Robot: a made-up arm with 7 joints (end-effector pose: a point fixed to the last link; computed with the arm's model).
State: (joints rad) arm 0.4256 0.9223 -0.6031 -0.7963 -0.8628 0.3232 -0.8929
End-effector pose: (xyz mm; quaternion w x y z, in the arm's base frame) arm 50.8 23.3 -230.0 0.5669 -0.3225 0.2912 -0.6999
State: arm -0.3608 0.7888 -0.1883 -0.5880 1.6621 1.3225 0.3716
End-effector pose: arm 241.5 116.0 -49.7 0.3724 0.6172 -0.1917 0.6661
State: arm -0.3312 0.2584 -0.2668 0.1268 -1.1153 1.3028 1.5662
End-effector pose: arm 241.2 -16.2 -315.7 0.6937 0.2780 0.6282 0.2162
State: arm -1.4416 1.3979 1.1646 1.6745 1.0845 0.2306 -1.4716
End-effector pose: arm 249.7 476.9 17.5 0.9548 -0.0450 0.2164 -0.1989
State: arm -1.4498 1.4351 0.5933 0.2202 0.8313 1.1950 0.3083
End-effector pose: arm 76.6 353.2 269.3 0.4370 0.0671 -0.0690 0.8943
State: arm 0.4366 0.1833 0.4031 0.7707 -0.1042 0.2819 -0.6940
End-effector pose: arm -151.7 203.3 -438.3 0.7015 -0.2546 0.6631 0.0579
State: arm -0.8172 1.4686 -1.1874 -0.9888 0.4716 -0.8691 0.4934
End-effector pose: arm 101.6 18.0 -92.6 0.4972 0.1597 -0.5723 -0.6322
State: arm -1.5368 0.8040 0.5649 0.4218 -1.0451 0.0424 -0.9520
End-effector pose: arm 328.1 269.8 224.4 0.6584 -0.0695 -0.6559 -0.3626
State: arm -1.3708 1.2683 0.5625 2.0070 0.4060 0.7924 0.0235
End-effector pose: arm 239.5 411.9 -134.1 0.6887 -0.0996 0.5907 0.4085
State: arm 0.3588 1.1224 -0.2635 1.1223 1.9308 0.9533 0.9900
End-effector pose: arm -28.7 464.5 -210.7 0.2236 -0.9180 0.1149 0.3067
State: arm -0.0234 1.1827 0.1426 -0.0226 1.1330 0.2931 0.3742
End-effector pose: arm 271.8 293.8 -101.4 0.3651 0.9114 -0.0836 0.1704
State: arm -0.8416 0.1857 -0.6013 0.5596 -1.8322 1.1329 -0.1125
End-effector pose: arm 320.0 -124.4 -254.9 0.4805 -0.4215 0.5909 -0.4922
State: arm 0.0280 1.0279 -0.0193 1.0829 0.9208 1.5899 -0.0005
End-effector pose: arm 17.4 447.1 -197.6 0.1320 -0.5492 -0.6917 -0.4500
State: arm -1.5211 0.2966 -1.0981 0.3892 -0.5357 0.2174 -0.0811
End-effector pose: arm 387.3 -212.0 -57.7 0.8007 0.3313 -0.0992 -0.4892
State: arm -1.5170 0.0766 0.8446 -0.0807 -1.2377 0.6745 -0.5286
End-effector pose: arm 354.4 108.6 151.8 0.5438 -0.4260 -0.4908 -0.5310
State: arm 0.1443 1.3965 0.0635 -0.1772 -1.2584 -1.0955 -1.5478
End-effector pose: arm 239.5 249.7 -53.9 0.5910 0.2830 -0.2711 -0.7051
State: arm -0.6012 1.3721 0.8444 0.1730 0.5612 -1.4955 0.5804
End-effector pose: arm 181.9 274.1 167.7 0.2686 0.5988 -0.7545 -0.0081
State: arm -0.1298 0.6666 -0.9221 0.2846 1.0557 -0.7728 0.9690
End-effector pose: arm 86.1 36.9 -398.3 0.7854 0.3240 -0.3303 -0.4112
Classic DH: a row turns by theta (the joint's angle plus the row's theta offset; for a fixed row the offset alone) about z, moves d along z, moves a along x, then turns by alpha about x. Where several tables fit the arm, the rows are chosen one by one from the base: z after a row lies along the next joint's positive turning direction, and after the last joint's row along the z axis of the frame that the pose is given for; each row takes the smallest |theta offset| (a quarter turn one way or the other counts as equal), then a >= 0, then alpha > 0; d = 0 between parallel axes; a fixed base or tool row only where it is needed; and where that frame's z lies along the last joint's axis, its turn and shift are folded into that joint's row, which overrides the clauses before.
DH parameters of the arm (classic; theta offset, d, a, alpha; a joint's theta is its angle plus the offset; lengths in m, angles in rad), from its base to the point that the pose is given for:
base (fixed): -0.071 0 0 -1.3004
joint 1: -1.3111 0.0273 -0.0099 -1.5708
joint 2: 1.2915 0.0002 -0.008 1.5708
joint 3: 1.5708 -0.2432 0.0221 -1.5708
joint 4: 1.5708 0.003 0.0157 1.5708
joint 5: 0 0.2094 0 -1.5708
joint 6: -1.5708 0 0.0618 1.5708
joint 7: 0 0.0003 0 0

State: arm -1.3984 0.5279 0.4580 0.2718 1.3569 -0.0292 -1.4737
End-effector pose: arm 388.6 173.8 162.0 0.7500 0.6178 0.1953 -0.1329
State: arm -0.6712 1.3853 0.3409 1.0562 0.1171 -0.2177 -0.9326
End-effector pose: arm 234.5 476.0 33.7 0.8700 0.4179 0.2616 -0.0031
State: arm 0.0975 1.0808 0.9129 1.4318 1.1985 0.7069 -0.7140
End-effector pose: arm -90.5 496.3 -170.0 0.2860 0.1156 0.9006 0.3063
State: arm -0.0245 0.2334 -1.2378 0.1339 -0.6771 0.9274 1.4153
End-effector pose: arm -29.0 -134.7 -383.0 0.7190 0.4793 0.4991 -0.0646
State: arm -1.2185 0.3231 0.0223 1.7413 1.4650 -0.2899 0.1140
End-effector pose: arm 408.8 98.6 -302.9 0.6495 0.6848 0.1755 -0.2799
